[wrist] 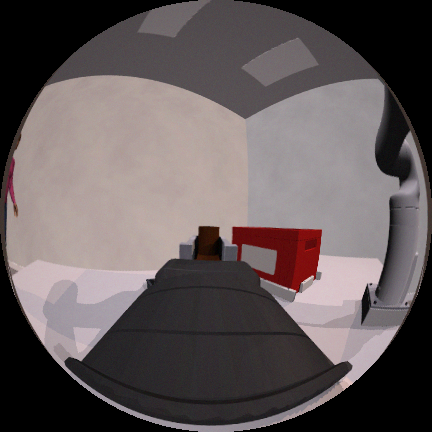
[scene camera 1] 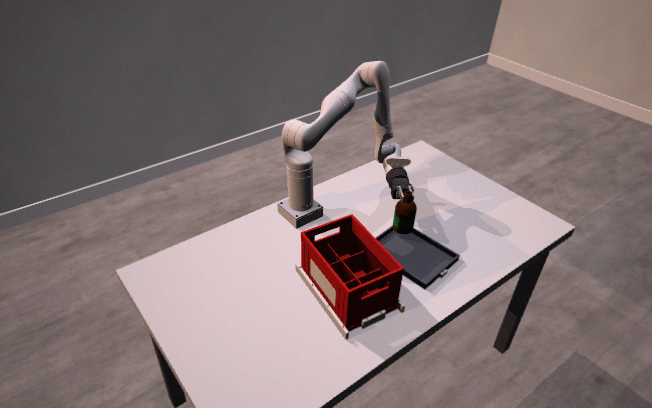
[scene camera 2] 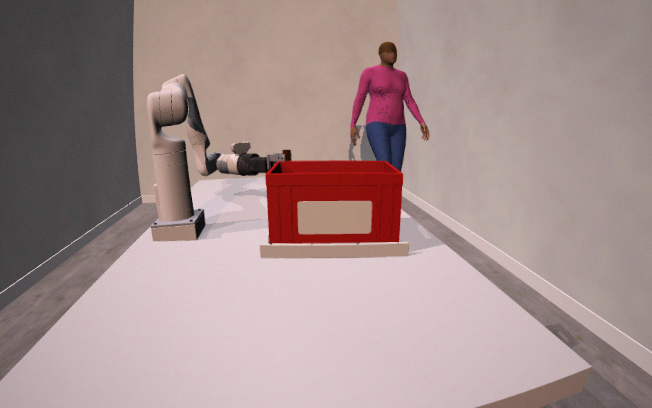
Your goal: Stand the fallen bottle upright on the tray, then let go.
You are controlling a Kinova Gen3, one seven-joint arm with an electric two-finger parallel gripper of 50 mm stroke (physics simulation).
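Pixels of known places: gripper, fingertip midpoint: (wrist: 207, 243) (scene camera 1: 408, 199) (scene camera 2: 288, 157); arm's base at its link origin: (scene camera 1: 301, 203) (scene camera 2: 178, 216).
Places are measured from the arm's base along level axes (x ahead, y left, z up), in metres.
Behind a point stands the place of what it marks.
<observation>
A brown bottle (scene camera 1: 405, 212) @(x 0.297, y 0.245, z 0.078 m) with a green label is upright in scene camera 1, its base at the back corner of the dark tray (scene camera 1: 425, 285) @(x 0.525, y 0.165, z -0.023 m). Whether the base touches the tray floor I cannot tell. In scene camera 2 the bottle's top (scene camera 2: 286, 154) @(x 0.272, y 0.256, z 0.123 m) shows above the crate, which hides the rest and the tray. In the wrist view the bottle's neck (wrist: 209, 242) @(x 0.259, y 0.273, z 0.117 m) is between the two fingers. My gripper (scene camera 1: 406, 193) @(x 0.276, y 0.267, z 0.113 m) (wrist: 207, 243) @(x 0.276, y 0.267, z 0.113 m) is level and shut on the bottle's neck, from the side of the arm's base.
A red crate (scene camera 1: 326, 296) @(x 0.432, y -0.141, z -0.001 m) (scene camera 2: 334, 180) @(x 0.408, y -0.143, z 0.117 m) (wrist: 267, 237) @(x 0.370, y 0.042, z 0.105 m) with dividers stands beside the tray, with pale rails (scene camera 1: 320, 300) @(x 0.420, y -0.154, z -0.024 m) (scene camera 2: 334, 250) @(x 0.408, y -0.154, z -0.027 m) along its foot. The arm's base (scene camera 1: 300, 214) @(x 0.057, y -0.033, z 0.003 m) (scene camera 2: 175, 231) @(x 0.018, y -0.066, z -0.019 m) is behind the crate. A person (scene camera 2: 385, 95) in a pink top stands beyond the table.
</observation>
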